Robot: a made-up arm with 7 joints.
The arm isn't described. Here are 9 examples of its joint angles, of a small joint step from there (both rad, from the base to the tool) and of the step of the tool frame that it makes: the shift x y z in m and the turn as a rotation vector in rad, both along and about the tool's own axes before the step.
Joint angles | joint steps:
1: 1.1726 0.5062 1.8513 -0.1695 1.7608 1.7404 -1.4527 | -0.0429 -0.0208 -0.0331 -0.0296 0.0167 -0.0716 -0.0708
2: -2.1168 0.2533 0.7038 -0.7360 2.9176 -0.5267 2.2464 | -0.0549 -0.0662 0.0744 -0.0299 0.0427 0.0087 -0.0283
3: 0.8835 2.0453 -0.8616 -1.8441 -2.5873 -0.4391 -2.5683 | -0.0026 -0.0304 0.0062 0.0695 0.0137 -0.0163 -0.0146
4: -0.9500 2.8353 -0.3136 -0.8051 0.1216 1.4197 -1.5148 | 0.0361 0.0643 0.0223 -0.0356 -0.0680 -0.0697 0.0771
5: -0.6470 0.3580 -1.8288 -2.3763 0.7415 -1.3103 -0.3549 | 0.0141 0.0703 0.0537 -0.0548 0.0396 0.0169 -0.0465
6: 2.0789 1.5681 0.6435 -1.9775 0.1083 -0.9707 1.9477 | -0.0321 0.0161 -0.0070 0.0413 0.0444 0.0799 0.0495
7: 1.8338 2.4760 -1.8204 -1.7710 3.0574 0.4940 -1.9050 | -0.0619 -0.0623 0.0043 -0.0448 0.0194 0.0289 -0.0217
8: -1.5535 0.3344 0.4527 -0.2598 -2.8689 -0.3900 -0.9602 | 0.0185 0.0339 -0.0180 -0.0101 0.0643 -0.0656 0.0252
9: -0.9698 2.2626 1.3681 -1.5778 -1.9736 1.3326 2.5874 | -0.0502 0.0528 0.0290 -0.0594 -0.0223 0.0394 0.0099
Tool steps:
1: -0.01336 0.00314 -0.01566 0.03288 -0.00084 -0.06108
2: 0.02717 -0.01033 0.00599 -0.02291 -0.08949 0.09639
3: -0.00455 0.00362 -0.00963 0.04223 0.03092 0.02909
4: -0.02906 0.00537 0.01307 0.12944 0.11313 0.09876
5: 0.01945 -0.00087 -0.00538 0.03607 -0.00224 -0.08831
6: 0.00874 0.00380 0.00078 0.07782 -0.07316 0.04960
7: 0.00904 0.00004 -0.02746 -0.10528 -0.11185 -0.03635
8: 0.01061 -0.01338 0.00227 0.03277 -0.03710 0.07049
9: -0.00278 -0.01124 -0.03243 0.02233 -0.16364 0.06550
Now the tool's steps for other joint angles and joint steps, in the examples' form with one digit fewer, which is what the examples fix.
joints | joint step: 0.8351 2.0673 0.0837 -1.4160 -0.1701 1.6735 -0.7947 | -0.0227 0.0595 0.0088 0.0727 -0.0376 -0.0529 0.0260
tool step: -0.0187 0.0178 -0.0148 0.0446 0.0797 0.0605
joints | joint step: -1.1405 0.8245 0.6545 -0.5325 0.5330 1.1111 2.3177 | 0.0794 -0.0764 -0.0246 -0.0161 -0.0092 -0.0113 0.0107
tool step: 0.0320 0.0185 -0.0314 0.0316 -0.0935 -0.0074
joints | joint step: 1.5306 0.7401 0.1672 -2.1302 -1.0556 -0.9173 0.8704 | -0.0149 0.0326 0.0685 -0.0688 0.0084 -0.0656 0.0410
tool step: 0.0074 0.0222 0.0054 -0.0476 -0.0528 -0.0734
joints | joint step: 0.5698 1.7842 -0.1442 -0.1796 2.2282 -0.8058 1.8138 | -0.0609 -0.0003 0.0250 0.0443 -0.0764 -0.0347 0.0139
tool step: -0.0008 -0.0038 -0.0031 -0.0700 -0.0028 0.0037
